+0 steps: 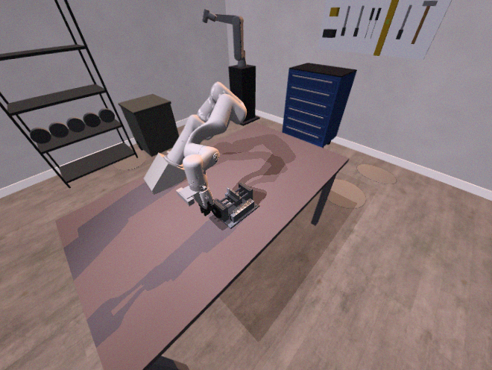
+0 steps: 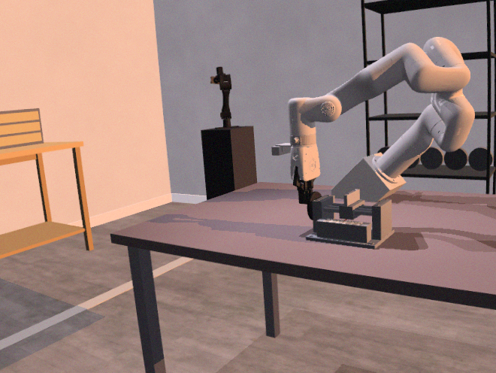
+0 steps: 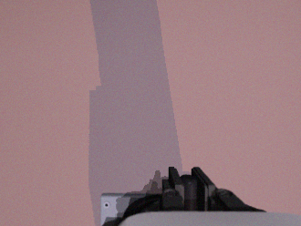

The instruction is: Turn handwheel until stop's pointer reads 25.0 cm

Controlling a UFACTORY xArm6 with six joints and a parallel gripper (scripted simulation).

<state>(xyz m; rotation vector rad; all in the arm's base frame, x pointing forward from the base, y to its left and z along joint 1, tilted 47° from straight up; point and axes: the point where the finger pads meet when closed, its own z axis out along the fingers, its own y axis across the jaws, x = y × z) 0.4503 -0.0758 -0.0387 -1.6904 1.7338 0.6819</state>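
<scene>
Now: the black handwheel 2 cm to the left of my hand and 1 cm below it. Also, from my hand: sliding stop block 16 cm to the left, 3 cm ahead, 1 cm below.
</scene>
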